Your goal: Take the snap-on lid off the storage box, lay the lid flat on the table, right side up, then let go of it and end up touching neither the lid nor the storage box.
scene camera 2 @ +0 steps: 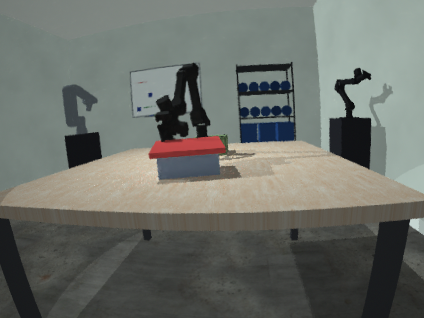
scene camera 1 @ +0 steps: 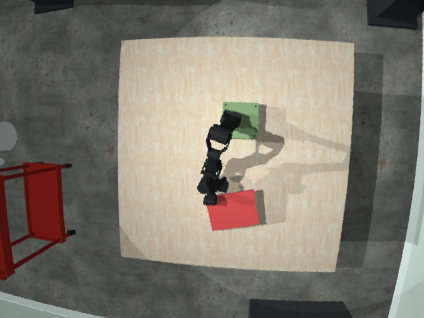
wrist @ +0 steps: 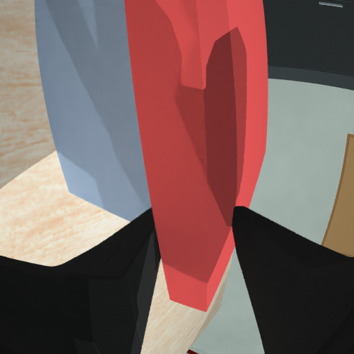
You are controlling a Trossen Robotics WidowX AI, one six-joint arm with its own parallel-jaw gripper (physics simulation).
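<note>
The blue-grey storage box (scene camera 2: 189, 166) (wrist: 90, 120) stands on the table and is hidden under the lid in scene camera 1. The red lid (scene camera 1: 235, 212) (scene camera 2: 187, 147) (wrist: 200, 200) is over the box. In scene camera 2 its near edge rests at the box's top and its far side looks slightly raised, so it is tilted. My gripper (scene camera 1: 210, 199) (wrist: 198, 215) is at the lid's far left corner. In the wrist view its two black fingers press on either side of the lid's edge, so it is shut on the lid. In scene camera 2 the fingertips are hidden behind the lid.
The arm stands on a green base block (scene camera 1: 247, 117) (scene camera 2: 224, 143) behind the box on the wooden table (scene camera 1: 165, 100) (scene camera 2: 300, 190). The arm's links reach over the table between block and box. A red frame (scene camera 1: 44, 202) stands on the floor left of the table.
</note>
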